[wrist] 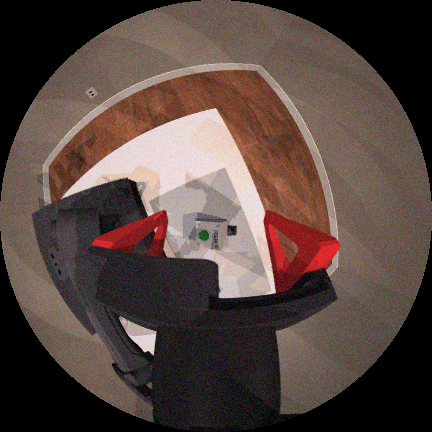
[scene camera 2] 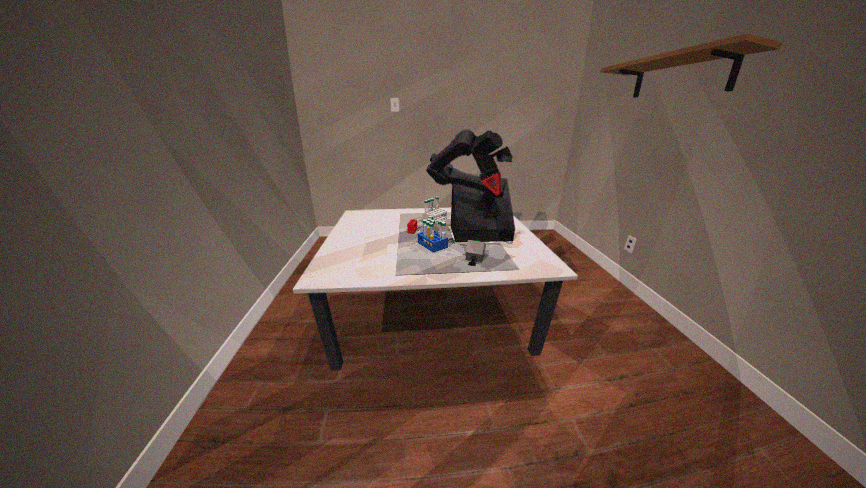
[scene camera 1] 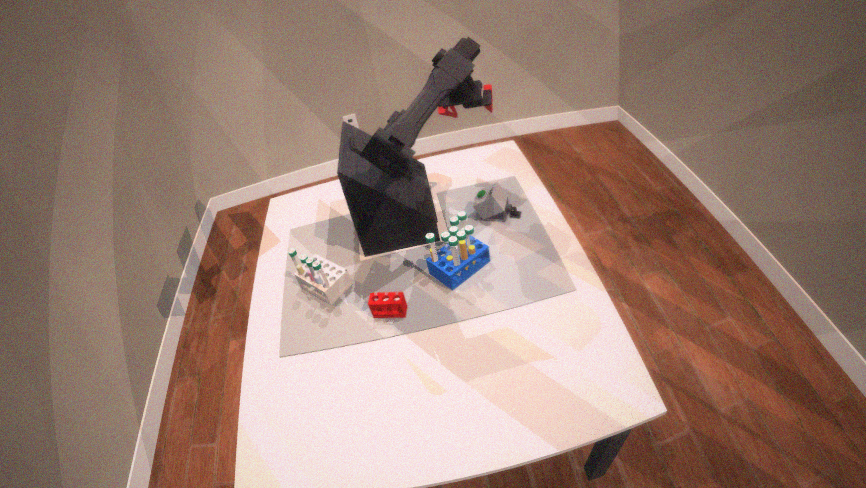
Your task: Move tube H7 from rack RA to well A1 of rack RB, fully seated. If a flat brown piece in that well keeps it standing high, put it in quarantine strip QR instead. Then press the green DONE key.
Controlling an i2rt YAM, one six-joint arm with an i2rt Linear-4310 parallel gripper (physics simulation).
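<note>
My gripper is open and empty, high above the table on the key box's side. The green key sits on a grey box, seen between the fingers in the wrist view. A blue rack holds several green-capped tubes; a sliver of blue shows in the wrist view. A white rack holds several green-capped tubes along one side. A small red strip rack has no tubes. Labels RA, RB, QR, tube H7 and any brown piece cannot be made out.
The racks and key box stand on a grey mat on the white table. The arm's dark base block stands behind the racks, between the white rack and the key box. A wall shelf is at upper right.
</note>
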